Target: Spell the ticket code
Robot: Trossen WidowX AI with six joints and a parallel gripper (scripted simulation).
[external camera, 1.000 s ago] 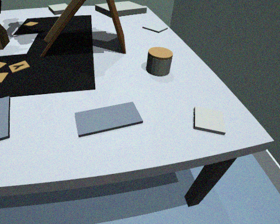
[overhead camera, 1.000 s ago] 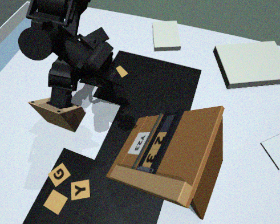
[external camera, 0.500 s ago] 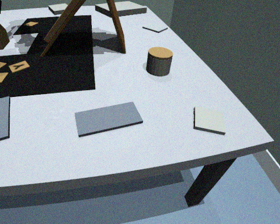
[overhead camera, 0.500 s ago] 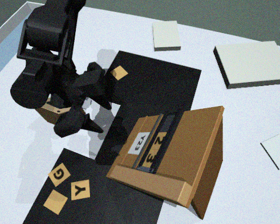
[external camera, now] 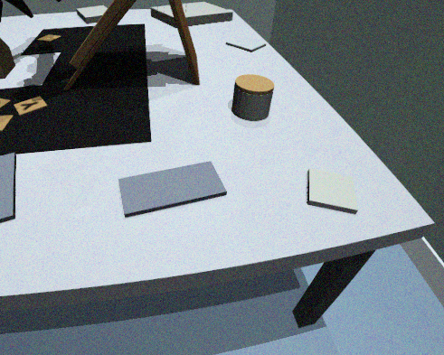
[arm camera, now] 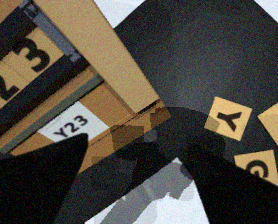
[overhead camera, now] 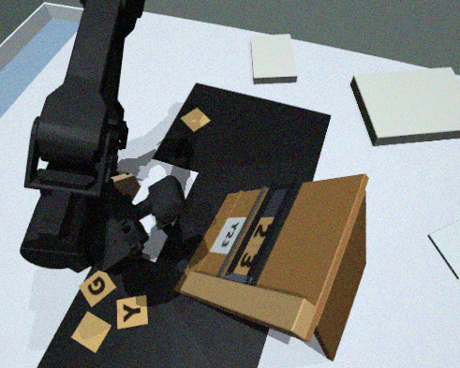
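My gripper tip is now 140 mm short of the letter tile, 110 mm to the right of it and 30 mm above it. Round my gripper tip: white ticket (110 mm below, 100 mm to the left, 70 mm ahead); then lidded cylinder (430 mm ahead, 150 mm below, 140 mm to the right); then blank tile (180 mm below, 170 mm to the right, 100 mm behind).
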